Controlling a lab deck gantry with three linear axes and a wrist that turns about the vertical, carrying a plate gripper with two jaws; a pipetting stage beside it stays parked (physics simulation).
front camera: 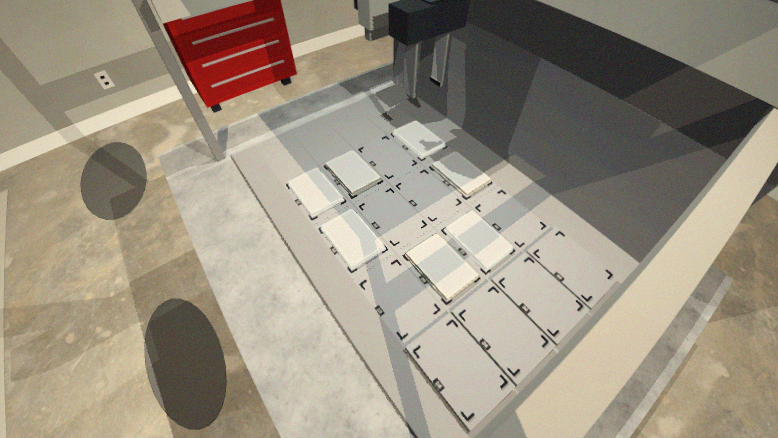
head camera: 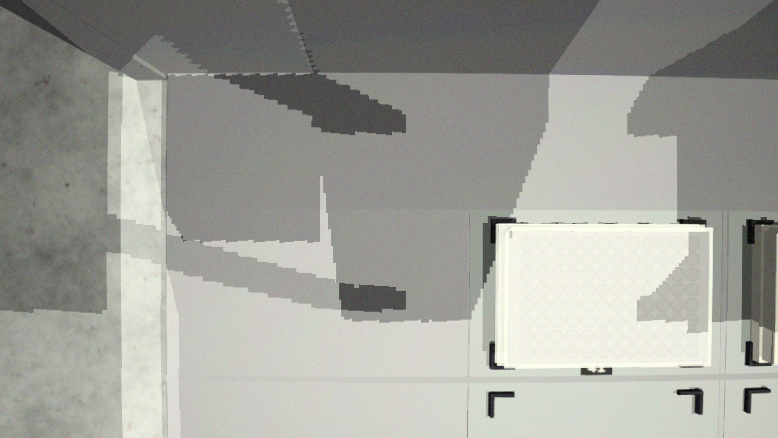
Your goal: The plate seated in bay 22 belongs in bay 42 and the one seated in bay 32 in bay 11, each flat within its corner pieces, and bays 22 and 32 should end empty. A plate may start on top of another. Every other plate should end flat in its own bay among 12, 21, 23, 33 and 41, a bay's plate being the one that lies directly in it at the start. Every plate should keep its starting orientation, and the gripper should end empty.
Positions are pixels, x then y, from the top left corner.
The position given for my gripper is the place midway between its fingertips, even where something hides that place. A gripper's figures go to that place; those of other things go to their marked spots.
Scene:
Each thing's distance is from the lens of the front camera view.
my gripper (front camera: 423, 88): 0.83 m
bay 22 (front camera: 398, 221): 0.73 m

